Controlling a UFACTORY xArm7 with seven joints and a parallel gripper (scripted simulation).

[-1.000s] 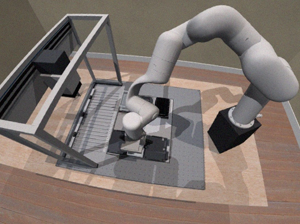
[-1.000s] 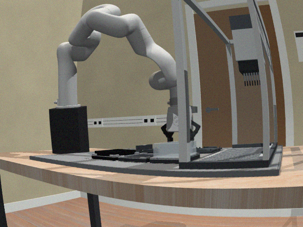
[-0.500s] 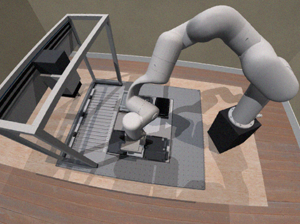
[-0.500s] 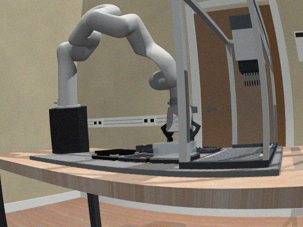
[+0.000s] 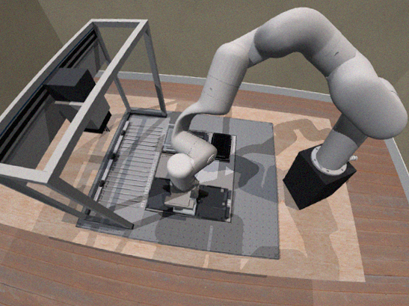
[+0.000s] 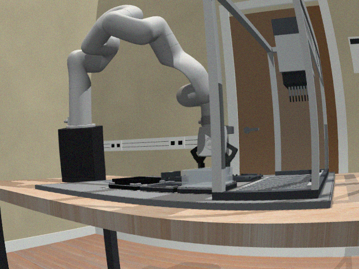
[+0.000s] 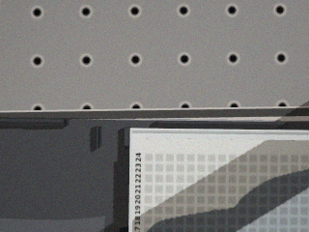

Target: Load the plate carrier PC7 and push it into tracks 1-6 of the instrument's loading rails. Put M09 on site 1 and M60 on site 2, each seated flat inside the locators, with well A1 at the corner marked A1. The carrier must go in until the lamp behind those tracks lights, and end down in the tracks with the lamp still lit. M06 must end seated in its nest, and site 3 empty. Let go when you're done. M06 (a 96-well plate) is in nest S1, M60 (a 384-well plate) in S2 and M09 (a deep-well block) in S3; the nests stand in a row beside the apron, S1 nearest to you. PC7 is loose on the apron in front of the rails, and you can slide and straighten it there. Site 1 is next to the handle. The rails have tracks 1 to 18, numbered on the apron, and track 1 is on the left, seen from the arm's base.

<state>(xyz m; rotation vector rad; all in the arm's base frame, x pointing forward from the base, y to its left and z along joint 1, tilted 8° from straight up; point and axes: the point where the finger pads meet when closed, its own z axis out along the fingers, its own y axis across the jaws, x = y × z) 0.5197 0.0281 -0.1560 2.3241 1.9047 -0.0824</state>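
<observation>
Right now the 384-well plate M60 is 1 cm below my hand. Also, from my hand: nest S2 (5 cm behind, 26 cm to the right, 2 cm below); deep-well block M09 (6 cm ahead, 28 cm to the right); dark carrier PC7 (1 cm behind, 1 cm below).
</observation>
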